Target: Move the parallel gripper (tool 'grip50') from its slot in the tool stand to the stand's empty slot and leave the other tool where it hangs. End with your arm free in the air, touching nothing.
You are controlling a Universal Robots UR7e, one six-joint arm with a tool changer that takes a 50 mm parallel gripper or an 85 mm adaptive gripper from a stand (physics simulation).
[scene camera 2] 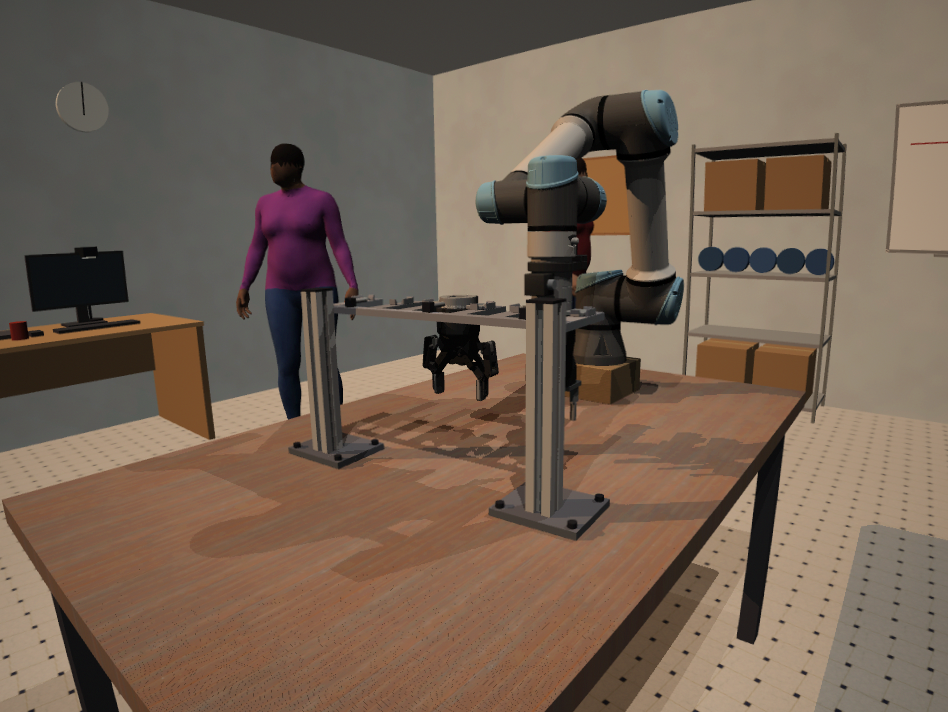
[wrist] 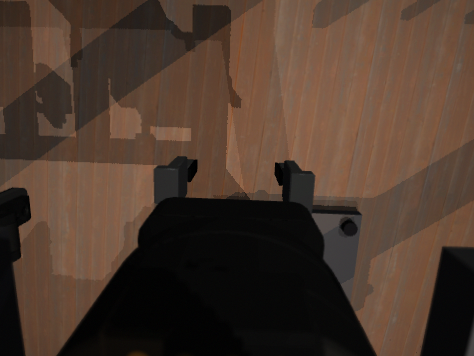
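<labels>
I see an adaptive gripper (scene camera 2: pixel 459 343), 98 cm from the lens. A parallel gripper (scene camera 2: pixel 571 384) is 90 cm from the lens, and a tool stand (scene camera 2: pixel 541 502) is 83 cm from the lens. The marked spots on the adaptive gripper and the tool stand are 32 cm apart.
</labels>
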